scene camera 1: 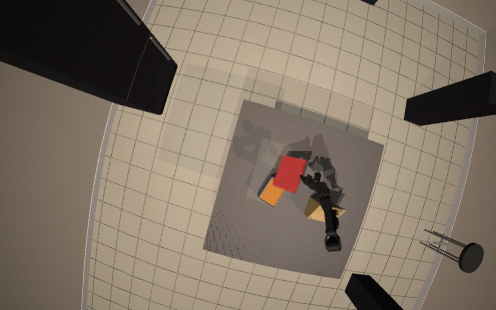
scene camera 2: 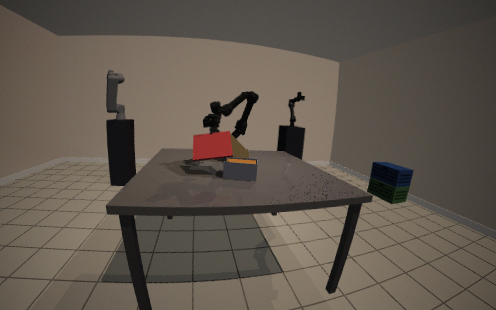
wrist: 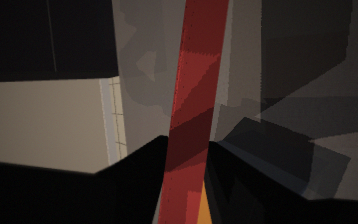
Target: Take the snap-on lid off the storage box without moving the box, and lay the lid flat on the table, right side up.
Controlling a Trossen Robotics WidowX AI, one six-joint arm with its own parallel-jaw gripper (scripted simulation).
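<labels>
A storage box (scene camera 2: 236, 168) stands 1.15 m from the lens, while a red lid (scene camera 2: 207, 146) is 1.21 m from the lens.
</labels>
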